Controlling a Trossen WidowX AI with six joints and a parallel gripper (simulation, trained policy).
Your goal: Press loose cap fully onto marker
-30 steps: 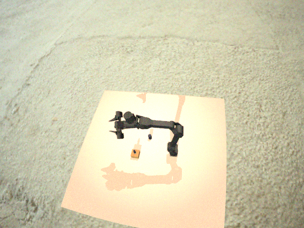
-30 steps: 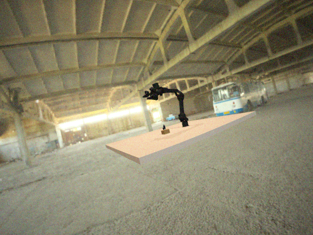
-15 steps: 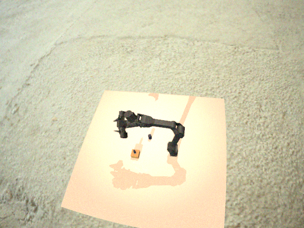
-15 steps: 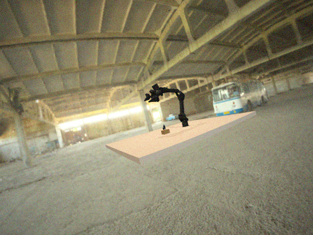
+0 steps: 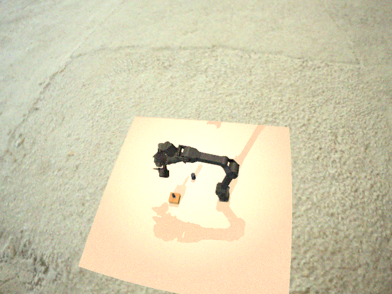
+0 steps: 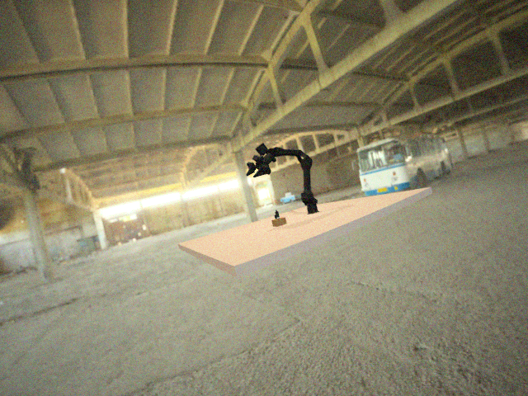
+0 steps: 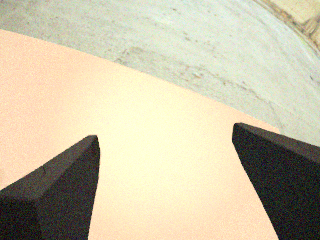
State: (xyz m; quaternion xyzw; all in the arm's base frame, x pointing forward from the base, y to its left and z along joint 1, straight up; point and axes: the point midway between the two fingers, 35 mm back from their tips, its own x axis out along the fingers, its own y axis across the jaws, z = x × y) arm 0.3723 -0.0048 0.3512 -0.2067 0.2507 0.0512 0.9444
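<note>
Right now my gripper tip is 31 cm above the dark cap, 18 cm past it and 11 cm to the left of it. The rest, counted from my gripper tip: holder block (31 cm below, 9 cm behind, 6 cm to the left).
</note>
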